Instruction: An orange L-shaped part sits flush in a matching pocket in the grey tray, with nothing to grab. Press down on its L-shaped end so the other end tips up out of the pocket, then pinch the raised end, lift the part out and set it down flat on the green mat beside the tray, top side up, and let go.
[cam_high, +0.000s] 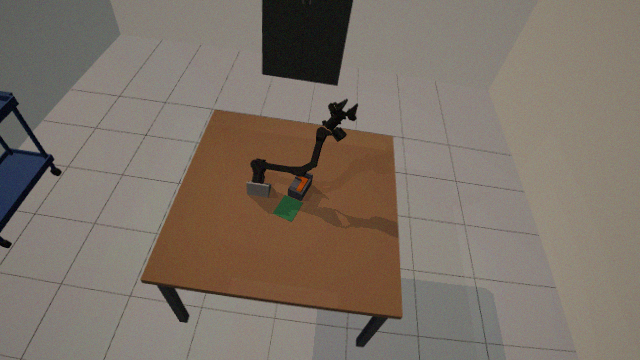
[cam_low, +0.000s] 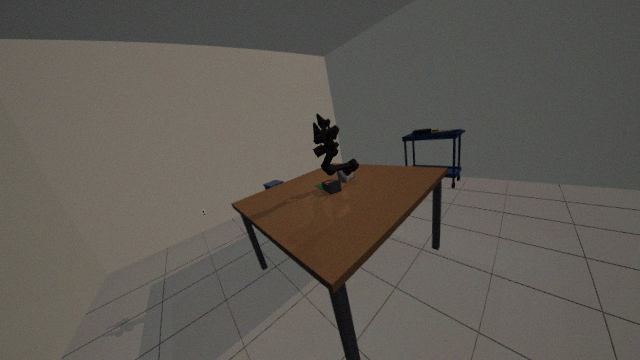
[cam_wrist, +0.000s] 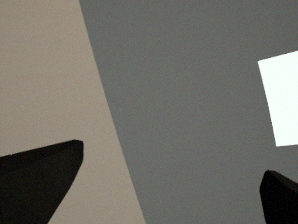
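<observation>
My gripper tip is 23 cm past the orange L-shaped part, 20 cm to the left of it and 48 cm above it. Round my gripper tip: green mat: 29 cm behind, 36 cm to the right, 55 cm below.
</observation>
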